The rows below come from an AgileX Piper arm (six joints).
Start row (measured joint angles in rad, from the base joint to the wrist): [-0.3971 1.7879 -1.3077 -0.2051 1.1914 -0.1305]
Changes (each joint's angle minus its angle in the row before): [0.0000 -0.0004 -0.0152 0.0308 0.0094 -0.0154]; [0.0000 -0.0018 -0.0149 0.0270 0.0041 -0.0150]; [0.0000 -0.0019 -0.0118 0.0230 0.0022 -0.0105]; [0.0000 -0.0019 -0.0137 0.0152 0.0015 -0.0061]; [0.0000 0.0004 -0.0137 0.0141 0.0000 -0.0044]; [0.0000 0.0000 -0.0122 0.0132 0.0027 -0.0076]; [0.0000 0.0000 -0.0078 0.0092 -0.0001 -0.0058]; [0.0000 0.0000 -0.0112 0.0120 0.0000 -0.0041]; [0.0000 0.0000 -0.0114 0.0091 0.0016 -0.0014]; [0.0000 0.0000 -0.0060 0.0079 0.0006 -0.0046]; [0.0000 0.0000 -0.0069 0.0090 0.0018 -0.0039]
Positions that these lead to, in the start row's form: [-0.3971 1.7875 -1.3229 -0.1743 1.2008 -0.1459]; [-0.3971 1.7857 -1.3378 -0.1473 1.2049 -0.1609]; [-0.3971 1.7838 -1.3496 -0.1243 1.2071 -0.1714]; [-0.3971 1.7819 -1.3633 -0.1091 1.2086 -0.1775]; [-0.3971 1.7823 -1.3770 -0.0950 1.2086 -0.1819]; [-0.3971 1.7823 -1.3892 -0.0818 1.2113 -0.1895]; [-0.3971 1.7823 -1.3970 -0.0726 1.2112 -0.1953]; [-0.3971 1.7823 -1.4082 -0.0606 1.2112 -0.1994]; [-0.3971 1.7823 -1.4196 -0.0515 1.2128 -0.2008]; [-0.3971 1.7823 -1.4256 -0.0436 1.2134 -0.2054]; [-0.3971 1.7823 -1.4325 -0.0346 1.2152 -0.2093]
